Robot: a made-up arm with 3 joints. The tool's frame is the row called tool.
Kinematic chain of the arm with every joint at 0, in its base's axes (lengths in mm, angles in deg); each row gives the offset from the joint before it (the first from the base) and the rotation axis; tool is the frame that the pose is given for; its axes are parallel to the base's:
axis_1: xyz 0 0 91.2 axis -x
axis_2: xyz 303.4 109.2 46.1 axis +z
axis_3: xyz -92.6 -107.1 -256 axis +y
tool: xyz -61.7 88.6 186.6
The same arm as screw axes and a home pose.
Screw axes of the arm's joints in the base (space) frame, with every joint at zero. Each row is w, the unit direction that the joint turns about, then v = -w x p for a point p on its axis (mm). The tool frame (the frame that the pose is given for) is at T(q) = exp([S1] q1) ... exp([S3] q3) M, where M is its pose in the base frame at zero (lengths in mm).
S1 = (-1, 0, 0, 0.0, -91.2, 0.0)
S2 = (0, 0, 1, 109.2, -303.4, 0.0)
S3 = (0, 1, 0, 118.7, 0.0, 210.8)
M: xyz 149.1 90.7 67.9 (mm) quaternion w x y z 1 0 0 0

